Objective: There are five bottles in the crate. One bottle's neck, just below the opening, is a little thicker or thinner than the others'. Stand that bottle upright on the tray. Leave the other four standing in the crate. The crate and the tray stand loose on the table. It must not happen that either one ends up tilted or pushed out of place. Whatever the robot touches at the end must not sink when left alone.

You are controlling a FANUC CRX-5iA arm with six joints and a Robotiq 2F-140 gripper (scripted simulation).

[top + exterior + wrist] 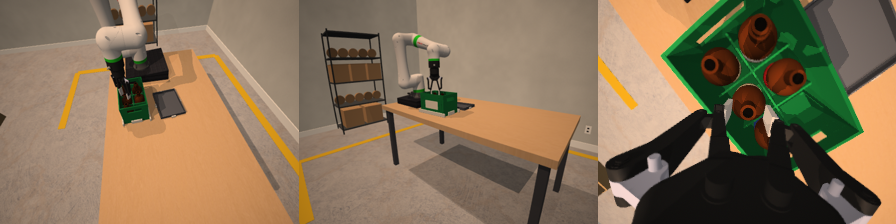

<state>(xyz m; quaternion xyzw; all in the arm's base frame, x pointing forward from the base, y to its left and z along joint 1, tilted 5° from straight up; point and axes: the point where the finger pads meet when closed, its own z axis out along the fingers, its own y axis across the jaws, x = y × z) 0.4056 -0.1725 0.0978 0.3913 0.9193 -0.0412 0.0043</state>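
The green crate lies 9 cm below my hand and 4 cm to the left of it. The rest, counted from my hand: dark grey tray: 31 cm to the left, 16 cm below, 3 cm ahead; glass bottle: 9 cm to the left, 9 cm below, 9 cm behind.
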